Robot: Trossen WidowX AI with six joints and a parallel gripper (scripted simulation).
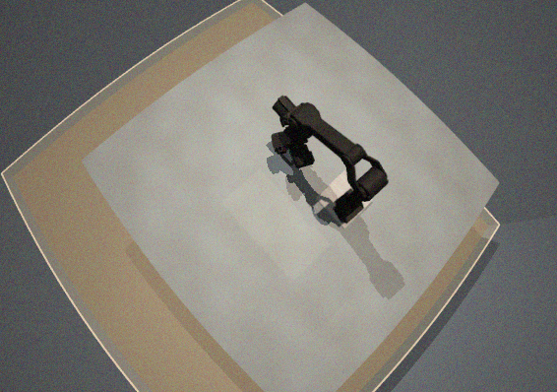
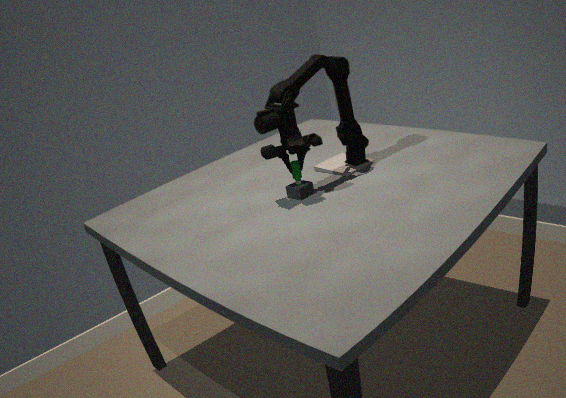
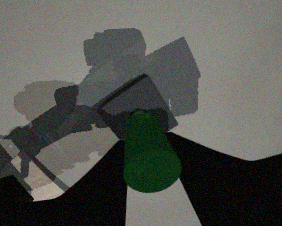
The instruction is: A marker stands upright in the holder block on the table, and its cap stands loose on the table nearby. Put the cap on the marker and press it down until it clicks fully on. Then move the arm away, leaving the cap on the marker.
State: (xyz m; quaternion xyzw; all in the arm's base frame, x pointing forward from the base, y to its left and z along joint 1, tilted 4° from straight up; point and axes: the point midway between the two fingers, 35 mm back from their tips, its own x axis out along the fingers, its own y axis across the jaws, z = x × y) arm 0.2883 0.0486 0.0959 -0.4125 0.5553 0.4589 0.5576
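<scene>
Now: the green cap 10 mm above my gripper tip. The rest, counted from my gripper tip: dark grey holder block: 60 mm below.
</scene>
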